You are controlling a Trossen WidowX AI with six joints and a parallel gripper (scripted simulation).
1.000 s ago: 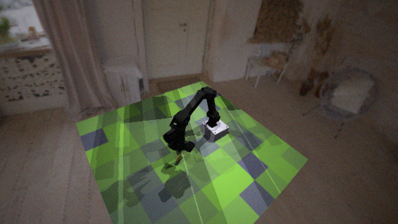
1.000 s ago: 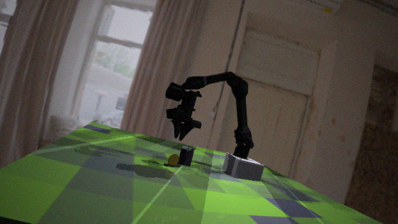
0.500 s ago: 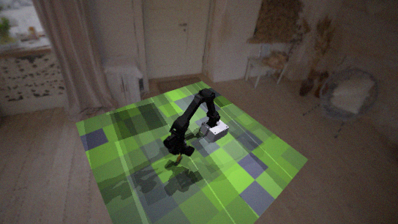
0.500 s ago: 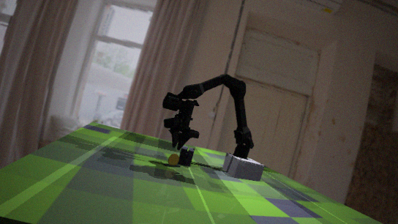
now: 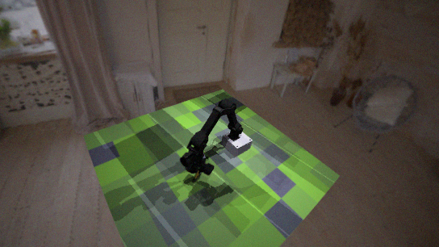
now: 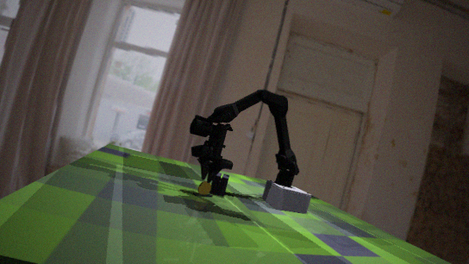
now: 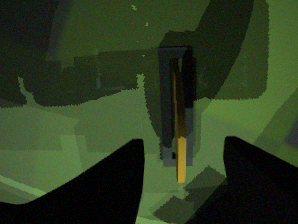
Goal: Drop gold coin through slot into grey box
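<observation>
The gold coin lies 3 cm below my gripper tip.
</observation>
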